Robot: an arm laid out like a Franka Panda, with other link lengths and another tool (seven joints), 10 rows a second.
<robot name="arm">
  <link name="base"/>
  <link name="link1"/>
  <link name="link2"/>
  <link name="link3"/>
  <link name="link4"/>
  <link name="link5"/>
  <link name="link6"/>
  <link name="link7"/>
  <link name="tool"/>
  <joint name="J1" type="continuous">
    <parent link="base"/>
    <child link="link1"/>
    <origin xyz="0 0 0.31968" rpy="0 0 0"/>
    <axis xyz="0 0 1"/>
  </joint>
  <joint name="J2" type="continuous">
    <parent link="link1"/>
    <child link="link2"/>
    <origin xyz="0 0 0" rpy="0 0 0"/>
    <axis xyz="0 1 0"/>
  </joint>
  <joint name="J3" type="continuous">
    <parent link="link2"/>
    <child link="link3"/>
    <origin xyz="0 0 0.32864" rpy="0 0 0"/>
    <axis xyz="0 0 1"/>
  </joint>
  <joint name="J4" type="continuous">
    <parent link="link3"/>
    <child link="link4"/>
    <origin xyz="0.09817 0 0" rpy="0 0 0"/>
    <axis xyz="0 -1 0"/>
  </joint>
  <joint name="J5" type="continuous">
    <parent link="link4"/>
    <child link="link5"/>
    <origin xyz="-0.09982 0 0.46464" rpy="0 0 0"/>
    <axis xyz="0 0 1"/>
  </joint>
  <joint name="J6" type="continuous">
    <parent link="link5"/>
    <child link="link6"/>
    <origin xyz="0 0 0" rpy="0 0 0"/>
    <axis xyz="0 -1 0"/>
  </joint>
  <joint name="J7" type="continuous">
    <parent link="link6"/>
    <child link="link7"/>
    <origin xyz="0.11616 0 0" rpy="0 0 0"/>
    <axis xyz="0 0 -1"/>
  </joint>
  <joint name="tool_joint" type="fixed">
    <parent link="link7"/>
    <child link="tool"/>
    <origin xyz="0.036 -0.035 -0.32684" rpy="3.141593 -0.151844 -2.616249"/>
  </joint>
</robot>
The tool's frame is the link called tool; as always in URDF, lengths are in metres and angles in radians. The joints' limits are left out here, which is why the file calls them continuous.
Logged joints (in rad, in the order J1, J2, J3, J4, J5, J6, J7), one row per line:
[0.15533 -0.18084 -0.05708 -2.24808 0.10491 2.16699 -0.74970]
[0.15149 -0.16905 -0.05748 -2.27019 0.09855 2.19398 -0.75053]
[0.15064 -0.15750 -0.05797 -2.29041 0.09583 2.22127 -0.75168]
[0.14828 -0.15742 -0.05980 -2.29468 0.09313 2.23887 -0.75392]
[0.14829 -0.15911 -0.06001 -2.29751 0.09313 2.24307 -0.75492]
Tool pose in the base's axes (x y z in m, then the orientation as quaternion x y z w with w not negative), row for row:
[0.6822 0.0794 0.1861 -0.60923 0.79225 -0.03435 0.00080]
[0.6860 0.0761 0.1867 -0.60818 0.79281 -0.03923 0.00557]
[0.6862 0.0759 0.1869 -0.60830 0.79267 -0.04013 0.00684]
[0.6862 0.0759 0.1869 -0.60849 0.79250 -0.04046 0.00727]
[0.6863 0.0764 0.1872 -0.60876 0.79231 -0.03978 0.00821]
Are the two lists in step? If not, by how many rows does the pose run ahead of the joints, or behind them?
The pose runs 2 rows ahead of the joints: the pose in row i belongs to the joints in row i + 2.
